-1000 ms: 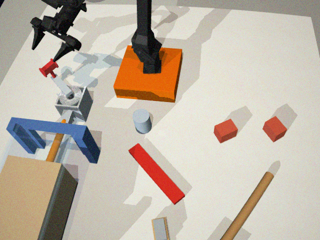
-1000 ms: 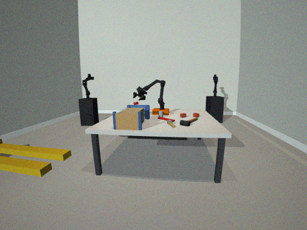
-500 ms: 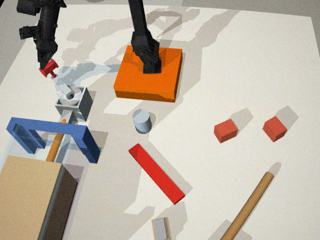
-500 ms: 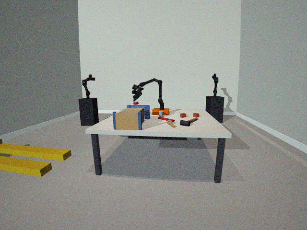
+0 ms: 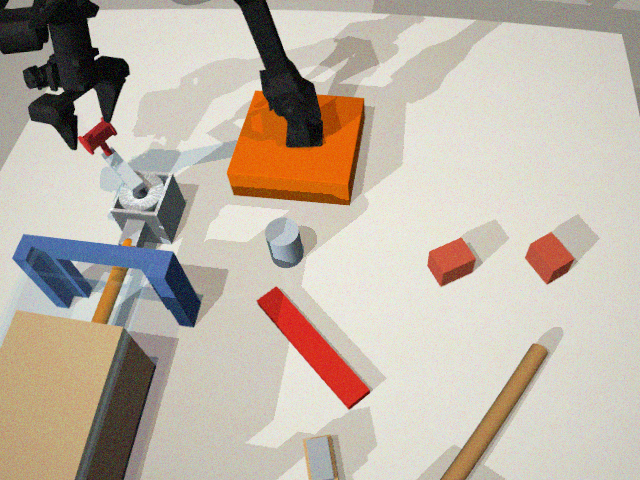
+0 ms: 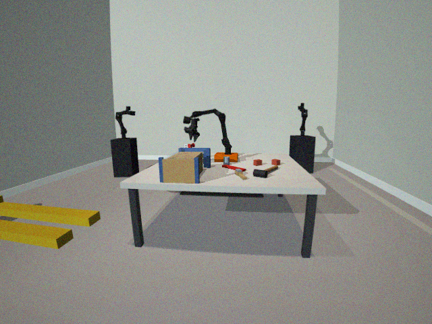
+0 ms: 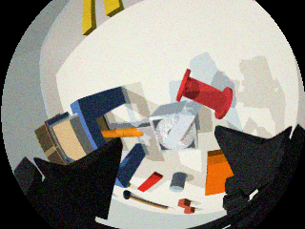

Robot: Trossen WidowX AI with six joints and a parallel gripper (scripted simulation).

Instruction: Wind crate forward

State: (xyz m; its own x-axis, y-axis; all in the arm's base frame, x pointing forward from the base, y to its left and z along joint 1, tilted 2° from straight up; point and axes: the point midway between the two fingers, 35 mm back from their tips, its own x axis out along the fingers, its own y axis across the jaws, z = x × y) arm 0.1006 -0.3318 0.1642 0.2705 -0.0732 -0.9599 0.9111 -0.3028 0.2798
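Right now my gripper tip is 1 cm past the winch handle, 1 cm to the right of it and 9 cm above it. Round my gripper tip: red knob 4 cm behind, 2 cm to the right, 6 cm below; flat red bar 28 cm ahead, 35 cm to the left, 19 cm below; grey winch 2 cm ahead, 5 cm to the left, 17 cm below.
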